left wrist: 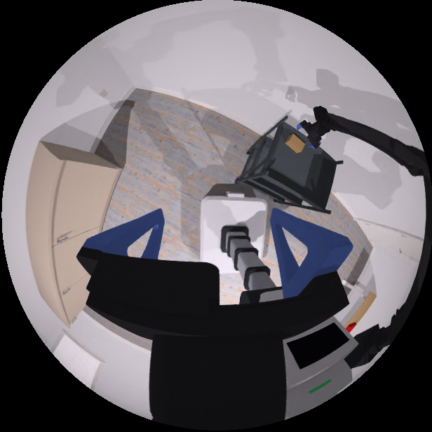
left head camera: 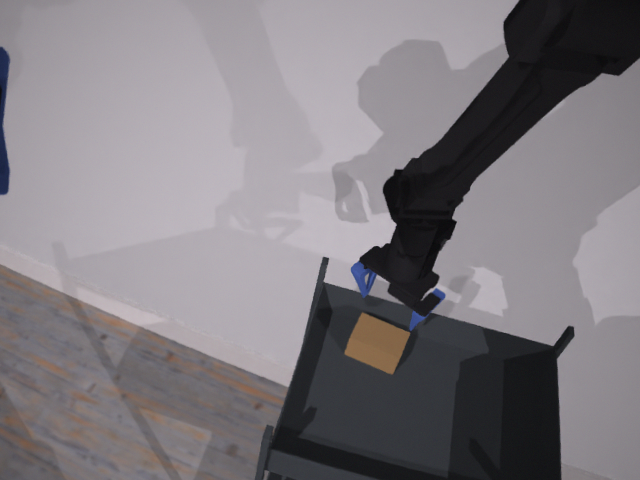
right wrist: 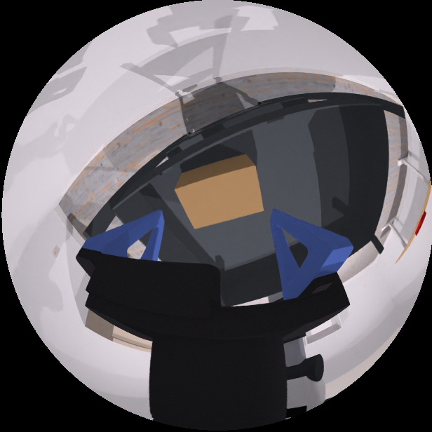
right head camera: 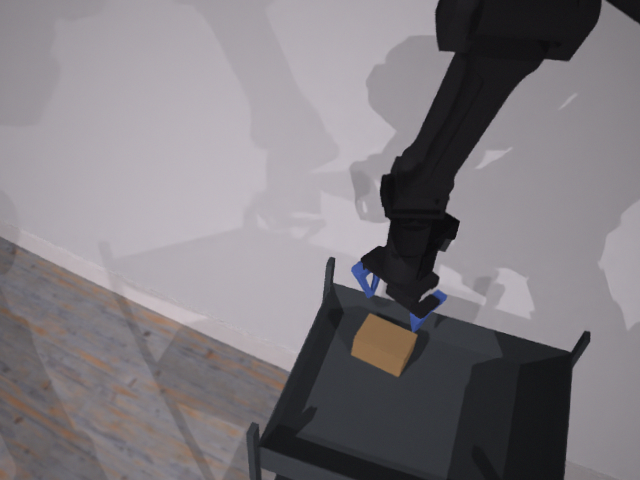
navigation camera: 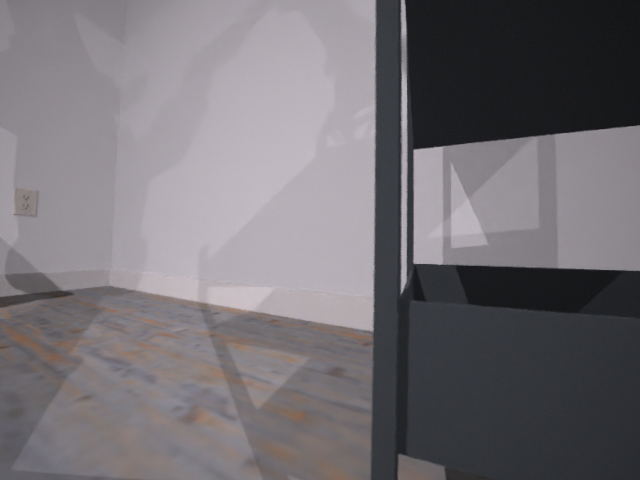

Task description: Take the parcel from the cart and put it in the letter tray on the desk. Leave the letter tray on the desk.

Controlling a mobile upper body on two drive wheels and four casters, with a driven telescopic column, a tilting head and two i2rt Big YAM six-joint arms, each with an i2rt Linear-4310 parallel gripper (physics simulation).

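Frame: origin at the left arm's base, x ahead, y left, z up, level; metres.
Seen in the pictures: right gripper, between the fingertips: (left head camera: pixel 388 311) (right head camera: pixel 392 312).
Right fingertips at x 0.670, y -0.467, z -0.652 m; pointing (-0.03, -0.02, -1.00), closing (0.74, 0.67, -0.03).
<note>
A point is followed by its place in that frame.
The tan box-shaped parcel (left head camera: pixel 377 343) @(y -0.454, x 0.639, z -0.697 m) (right head camera: pixel 383 345) @(y -0.456, x 0.638, z -0.697 m) (left wrist: pixel 295 143) (right wrist: pixel 220 195) lies in the top tray of the dark grey cart (left head camera: pixel 336 462) @(y -0.366, x 0.455, z -0.747 m) (right head camera: pixel 336 465) @(y -0.374, x 0.451, z -0.747 m) (navigation camera: pixel 386 206) @(y -0.249, x 0.442, z -1.168 m), near the wall-side rim. My right gripper (left head camera: pixel 388 312) @(y -0.467, x 0.670, z -0.652 m) (right head camera: pixel 391 313) @(y -0.467, x 0.670, z -0.652 m) (right wrist: pixel 216 215) is open and empty, above the parcel's wall-side edge. In the right wrist view the parcel shows beyond and between the spread fingertips. My left gripper (left wrist: pixel 216 214) is open and empty, high above the robot's base; part of it shows at the left edge of the left head view. The letter tray cannot be made out.
A beige cabinet (left wrist: pixel 75 200) stands at the left in the left wrist view. The robot's column (left wrist: pixel 245 250) rises from its white base. A tan board edge (left wrist: pixel 366 305) with a red item (left wrist: pixel 351 327) shows at the lower right. A wall runs close behind the cart.
</note>
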